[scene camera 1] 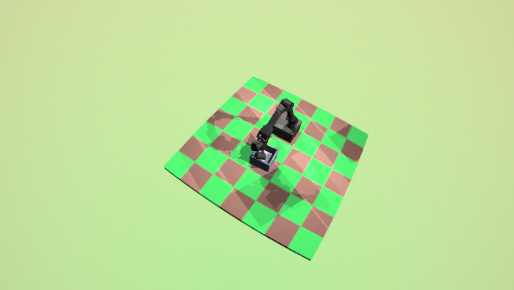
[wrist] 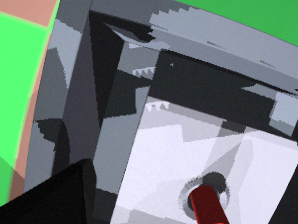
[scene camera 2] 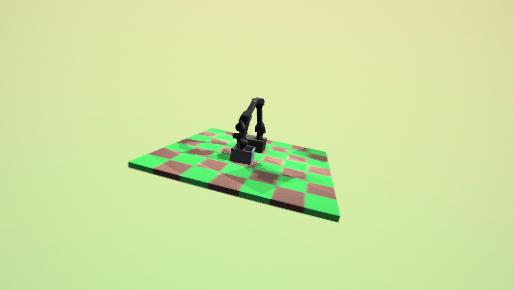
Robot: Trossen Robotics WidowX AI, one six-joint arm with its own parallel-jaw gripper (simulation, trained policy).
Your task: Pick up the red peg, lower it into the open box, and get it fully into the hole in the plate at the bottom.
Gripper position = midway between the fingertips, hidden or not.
In view: my gripper (wrist: 199, 153), a grey box (wrist: 98, 69) and a plate (wrist: 180, 144).
Scene camera 2 misses the plate, which is hidden by the grey box.
